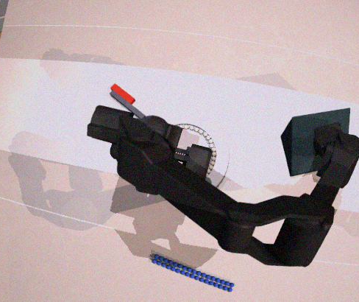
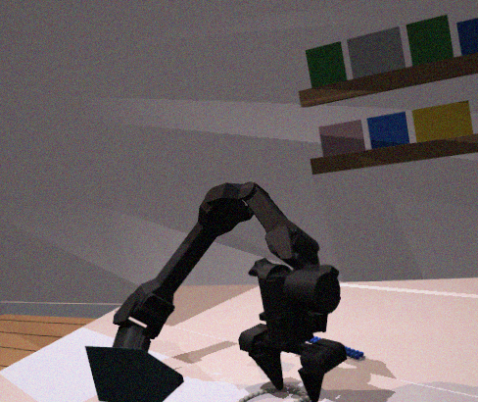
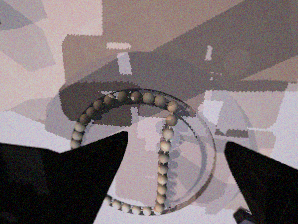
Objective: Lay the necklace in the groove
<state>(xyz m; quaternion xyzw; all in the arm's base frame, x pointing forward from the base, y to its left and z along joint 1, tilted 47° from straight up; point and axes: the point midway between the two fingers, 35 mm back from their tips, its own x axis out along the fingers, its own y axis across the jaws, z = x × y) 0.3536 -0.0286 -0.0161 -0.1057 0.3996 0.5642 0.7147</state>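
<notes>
Now: gripper tip 40 mm past the round bead board, 20 mm to the left of it and 20 mm above it. Round my gripper tip: small beige cube: 170 mm to the left, 120 mm behind, 10 mm below; then grey block: 180 mm to the right, 70 mm ahead, 20 mm below.
</notes>
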